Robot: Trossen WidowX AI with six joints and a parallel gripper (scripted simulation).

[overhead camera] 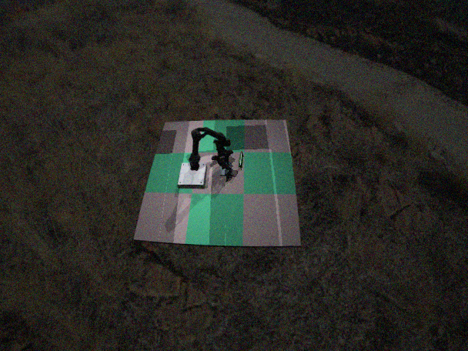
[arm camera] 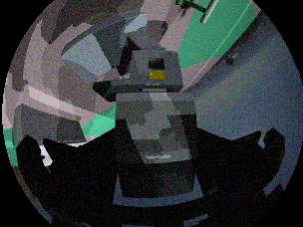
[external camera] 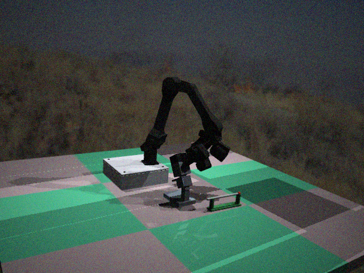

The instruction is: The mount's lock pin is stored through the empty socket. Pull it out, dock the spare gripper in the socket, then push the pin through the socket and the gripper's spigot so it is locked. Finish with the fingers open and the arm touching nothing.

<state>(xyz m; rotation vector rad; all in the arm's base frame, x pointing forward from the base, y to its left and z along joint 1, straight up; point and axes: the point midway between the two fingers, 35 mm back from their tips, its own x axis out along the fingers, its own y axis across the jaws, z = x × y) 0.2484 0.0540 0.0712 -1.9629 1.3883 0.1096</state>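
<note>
Right now my gripper tip is 16 cm to the right of the green cradle, 10 cm short of it and 10 cm above it. Round my gripper tip: spare gripper 1 cm to the left; then mount socket 7 cm below, 2 cm to the left, 1 cm ahead.
</note>
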